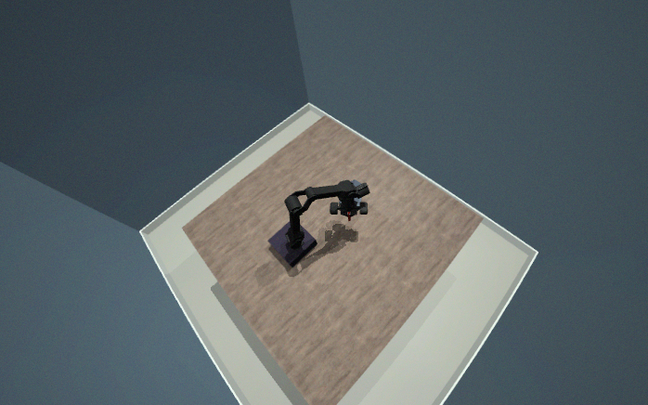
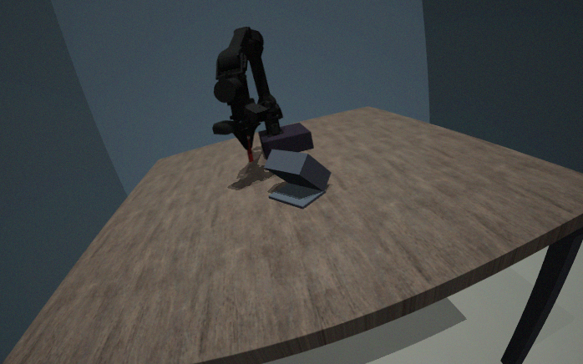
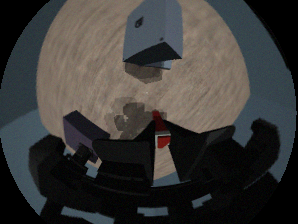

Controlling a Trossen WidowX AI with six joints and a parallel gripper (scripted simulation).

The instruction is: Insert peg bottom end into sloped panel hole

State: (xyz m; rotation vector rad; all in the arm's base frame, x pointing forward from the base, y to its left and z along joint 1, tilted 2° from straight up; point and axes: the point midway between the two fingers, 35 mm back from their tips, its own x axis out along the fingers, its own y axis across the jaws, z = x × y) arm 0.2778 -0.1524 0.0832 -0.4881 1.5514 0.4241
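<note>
Now: gripper tip 14 cm short of the grey sloped panel, 9 cm to the right of it and 5 cm above it. Also, from my gripper tip: red peg: 2 cm above; flat foot plate: 15 cm ahead, 12 cm below, 7 cm to the left.
</note>
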